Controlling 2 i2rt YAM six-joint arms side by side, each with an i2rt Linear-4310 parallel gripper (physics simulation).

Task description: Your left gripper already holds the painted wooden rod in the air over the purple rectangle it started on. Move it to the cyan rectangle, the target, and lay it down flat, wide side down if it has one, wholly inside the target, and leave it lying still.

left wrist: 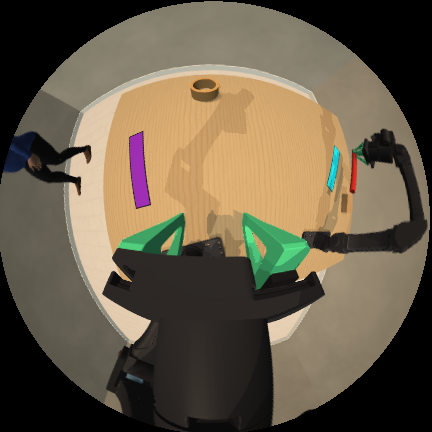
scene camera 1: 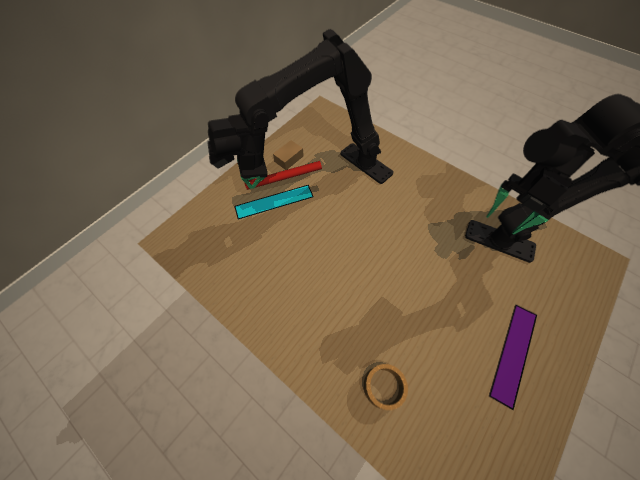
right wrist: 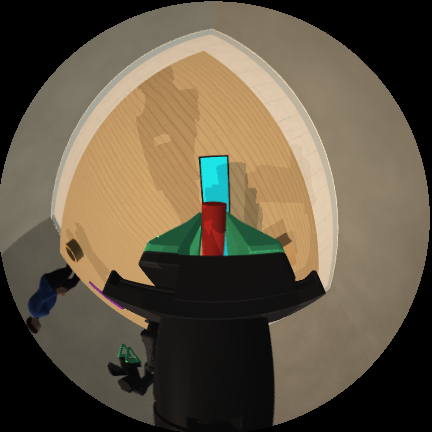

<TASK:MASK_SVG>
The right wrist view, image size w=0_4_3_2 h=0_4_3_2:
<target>my right gripper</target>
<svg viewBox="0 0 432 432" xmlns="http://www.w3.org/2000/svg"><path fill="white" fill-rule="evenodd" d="M198 212L189 220L147 242L138 265L154 285L124 279L115 270L111 270L101 293L127 310L146 319L159 322L153 367L153 396L155 399L155 410L162 417L185 428L190 428L199 419L216 420L229 418L229 422L239 430L243 430L264 420L274 407L274 372L268 322L281 319L307 306L324 295L325 290L316 270L311 270L304 279L295 281L295 275L280 241L240 221L229 212L226 212L225 218L227 255L200 255L202 221L201 212Z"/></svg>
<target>red rod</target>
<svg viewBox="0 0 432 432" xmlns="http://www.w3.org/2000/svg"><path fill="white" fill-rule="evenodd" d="M204 201L201 203L202 255L223 255L226 203L221 201Z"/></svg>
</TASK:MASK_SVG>
